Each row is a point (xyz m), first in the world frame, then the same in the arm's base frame.
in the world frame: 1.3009 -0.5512 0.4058
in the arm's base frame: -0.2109 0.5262 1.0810
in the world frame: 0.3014 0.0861 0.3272
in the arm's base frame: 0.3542 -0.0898 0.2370
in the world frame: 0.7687 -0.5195 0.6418
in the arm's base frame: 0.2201 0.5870 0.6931
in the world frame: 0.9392 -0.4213 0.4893
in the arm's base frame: 0.0539 0.4384 0.8038
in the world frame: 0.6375 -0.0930 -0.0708
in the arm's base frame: -0.1821 -0.0728 0.3616
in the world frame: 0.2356 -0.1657 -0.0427
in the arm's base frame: -0.0160 0.0072 -0.0040
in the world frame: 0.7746 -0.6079 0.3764
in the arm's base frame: -0.0363 0.5706 0.5824
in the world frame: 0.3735 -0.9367 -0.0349
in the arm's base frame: -0.3283 0.7254 0.0089
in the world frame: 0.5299 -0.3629 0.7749
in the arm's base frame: 0.4848 0.4921 0.5510
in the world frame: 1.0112 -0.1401 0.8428
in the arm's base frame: 0.4177 0.3080 1.0485
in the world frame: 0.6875 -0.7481 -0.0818
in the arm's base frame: -0.4344 0.5313 0.3046
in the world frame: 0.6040 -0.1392 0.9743
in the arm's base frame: 0.6982 0.3579 0.7292
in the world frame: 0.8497 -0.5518 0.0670
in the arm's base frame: -0.3096 0.4034 0.5392
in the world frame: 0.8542 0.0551 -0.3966
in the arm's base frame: -0.4968 -0.3322 0.4546
